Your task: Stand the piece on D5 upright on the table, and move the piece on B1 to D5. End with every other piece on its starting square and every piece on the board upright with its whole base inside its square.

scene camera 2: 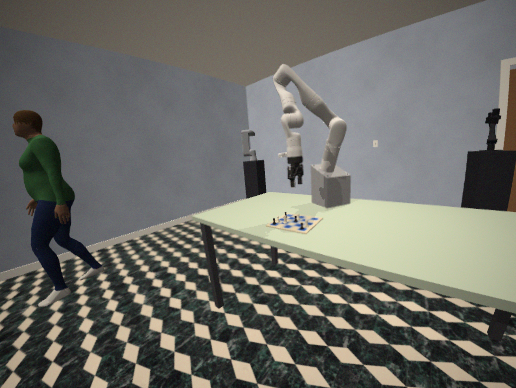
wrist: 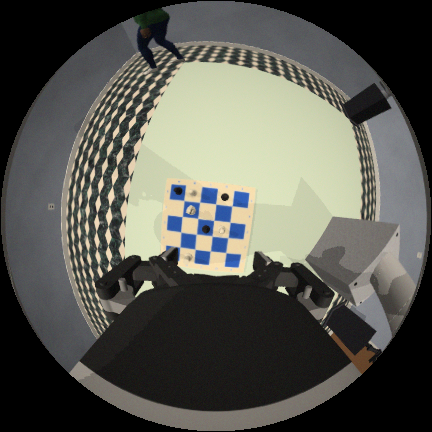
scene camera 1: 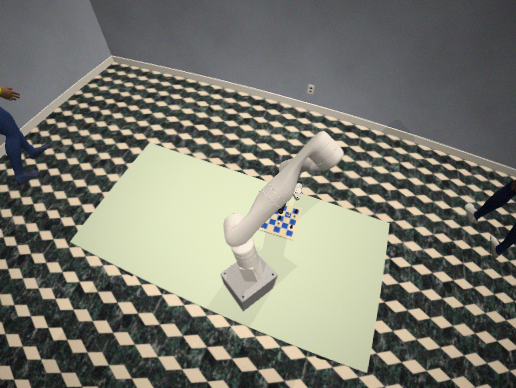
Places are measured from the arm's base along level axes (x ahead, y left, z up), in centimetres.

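Pixels of known places: gripper, fingertip midpoint: [scene camera 2: 296, 185] [wrist: 215, 258]; arm's base at its link origin: [scene camera 2: 326, 169] [wrist: 381, 267] [scene camera 1: 253, 272].
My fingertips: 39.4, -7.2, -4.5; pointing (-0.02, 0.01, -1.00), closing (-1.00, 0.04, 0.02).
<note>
Ahead of a thing's pixels: the offset from my fingertips to its middle, as dx, dy, dz. Level surfaces: height alone.
The black piece on D5 {-2.4, -8.0, -16.6} [scene camera 1: 291, 227] [scene camera 2: 285, 215] [wrist: 225, 197] stands upright on the chequered board [scene camera 2: 306, 231] [wrist: 252, 215]. The white piece on B1 {+6.5, +6.8, -16.6} [wrist: 188, 257] stands at the board's near edge in the wrist view, beside one finger; the arm hides it in scene camera 1. My gripper [scene camera 2: 296, 181] [wrist: 215, 258] is open and empty, high above the board, fingers pointing down. In the wrist view its fingertips overlap the row 1 edge, and the left one hides most of the A1 corner.
Black pieces on A5 {+8.7, -9.5, -16.6} [wrist: 178, 191] and C3 {+2.0, -0.4, -16.6} [wrist: 205, 229], and white ones on B5 {+5.1, -9.0, -16.6} [wrist: 193, 192], B4 {+5.5, -4.9, -16.2} [wrist: 190, 210] and D3 {-1.6, -0.4, -16.6} [wrist: 222, 230], surround the two. A black piece on A1 {+10.3, +5.7, -16.6} [scene camera 2: 302, 226] shows in scene camera 2. The robot's base [scene camera 1: 250, 282] [scene camera 2: 330, 190] stands on the pale green table {dz -18.9} [scene camera 1: 165, 215].
</note>
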